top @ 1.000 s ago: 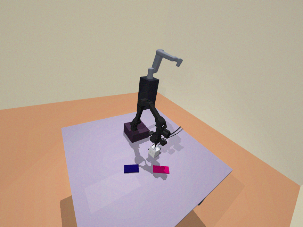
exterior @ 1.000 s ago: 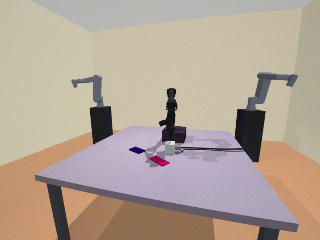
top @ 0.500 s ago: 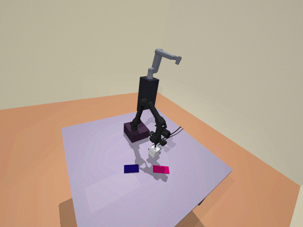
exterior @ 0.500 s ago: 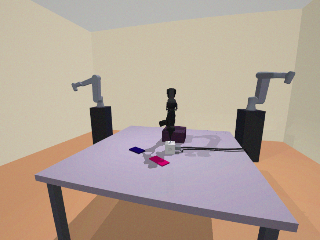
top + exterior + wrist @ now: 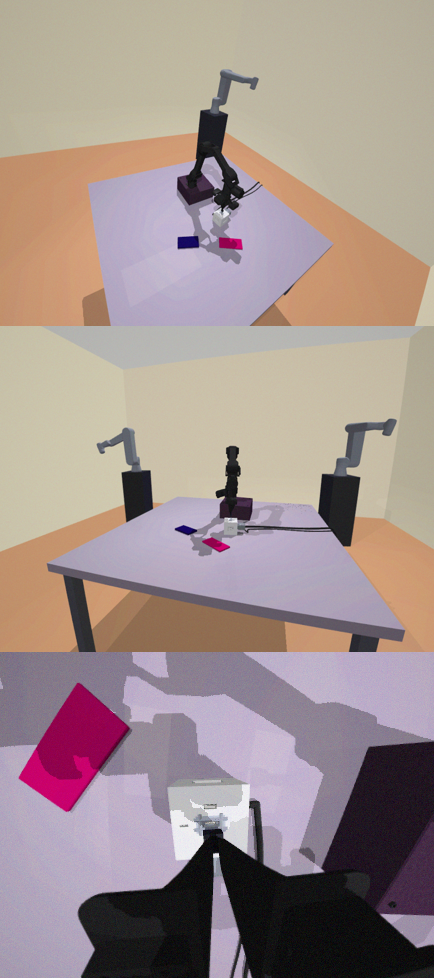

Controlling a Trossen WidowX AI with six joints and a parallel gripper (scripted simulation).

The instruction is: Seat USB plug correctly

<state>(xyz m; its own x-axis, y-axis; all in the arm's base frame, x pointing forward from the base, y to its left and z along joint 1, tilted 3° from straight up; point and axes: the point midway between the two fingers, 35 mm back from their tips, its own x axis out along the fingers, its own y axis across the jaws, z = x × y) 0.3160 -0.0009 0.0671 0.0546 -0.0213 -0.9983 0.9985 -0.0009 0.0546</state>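
Right now my gripper tip is 2 cm above the dark USB plug. Round my gripper tip: dark blue card (27 cm to the right, 12 cm below, 1 cm behind); then grey socket (5 cm below); then magenta card (16 cm ahead, 12 cm below, 7 cm to the right).
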